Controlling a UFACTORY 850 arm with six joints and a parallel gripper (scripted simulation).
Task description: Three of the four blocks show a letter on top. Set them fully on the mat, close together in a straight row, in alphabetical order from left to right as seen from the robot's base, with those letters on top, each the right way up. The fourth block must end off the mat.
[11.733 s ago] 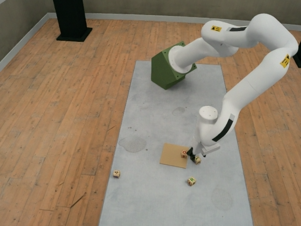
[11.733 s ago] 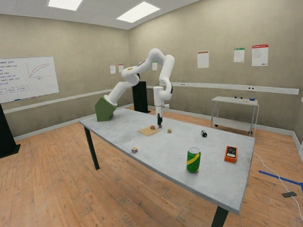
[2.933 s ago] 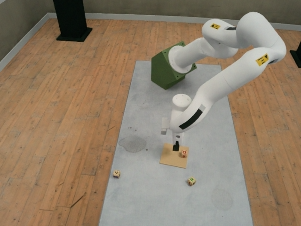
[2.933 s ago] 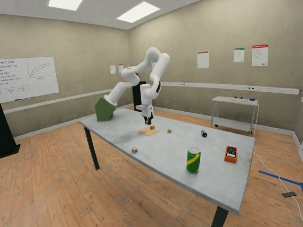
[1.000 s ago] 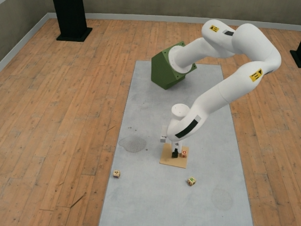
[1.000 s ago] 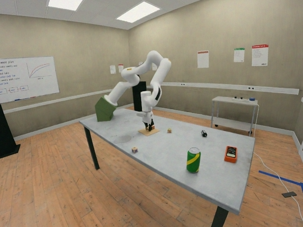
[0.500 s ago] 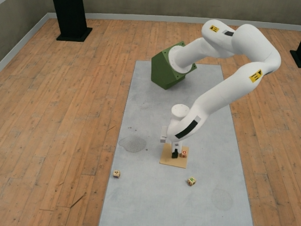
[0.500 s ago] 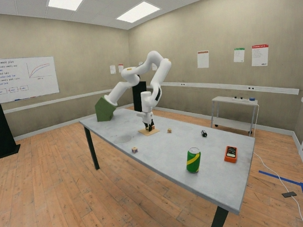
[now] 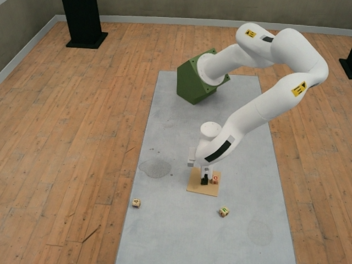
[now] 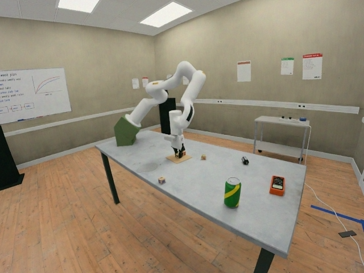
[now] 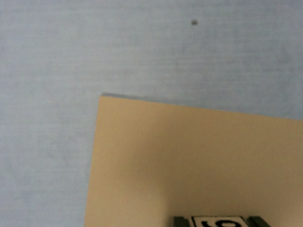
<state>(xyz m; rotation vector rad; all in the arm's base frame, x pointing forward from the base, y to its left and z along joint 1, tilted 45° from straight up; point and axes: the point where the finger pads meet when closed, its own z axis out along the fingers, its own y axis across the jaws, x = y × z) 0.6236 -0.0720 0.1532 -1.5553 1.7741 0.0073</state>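
The tan square mat is 20 mm below my hand. From my hand the other things lie so: block marked 4: 170 mm ahead, 280 mm to the right, 10 mm below; green can: 540 mm ahead, 180 mm to the right, 40 mm above; small black object: 420 mm ahead, 200 mm to the left, 10 mm below.
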